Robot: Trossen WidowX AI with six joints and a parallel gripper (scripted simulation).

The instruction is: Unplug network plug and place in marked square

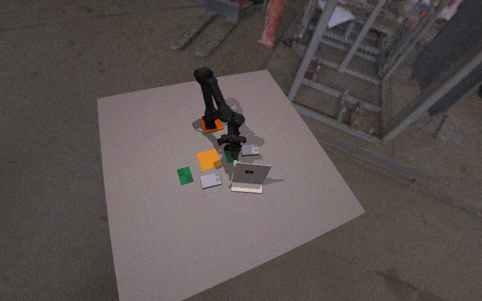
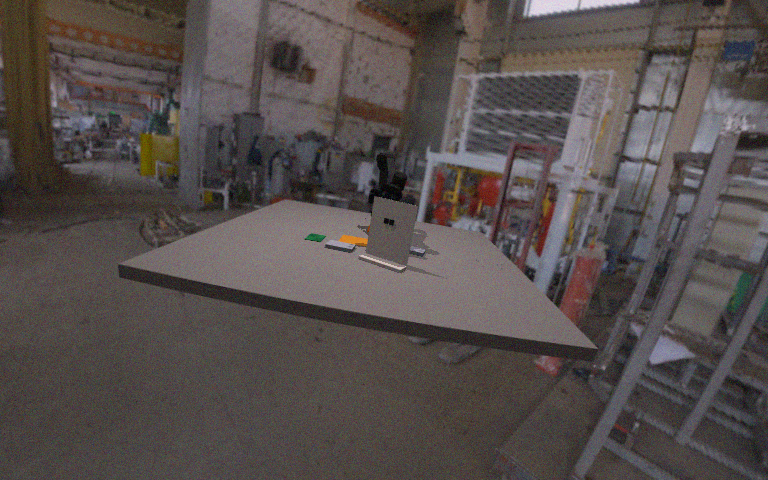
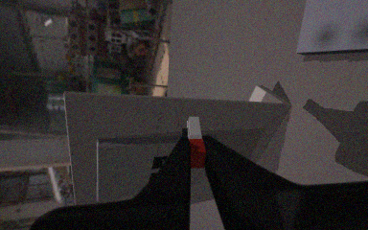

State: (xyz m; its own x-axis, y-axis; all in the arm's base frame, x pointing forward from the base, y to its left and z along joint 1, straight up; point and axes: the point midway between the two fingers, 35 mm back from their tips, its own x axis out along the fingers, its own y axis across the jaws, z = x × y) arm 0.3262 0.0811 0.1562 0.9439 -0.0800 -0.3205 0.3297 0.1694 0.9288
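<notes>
Now: gripper tip 160 mm above the orange square, 120 mm to the left of it and 110 mm past it. From my gripper tip the other things lie so: grey panel 80 mm ahead, 60 mm to the left, 60 mm below; plug right at my gripper tip.
</notes>
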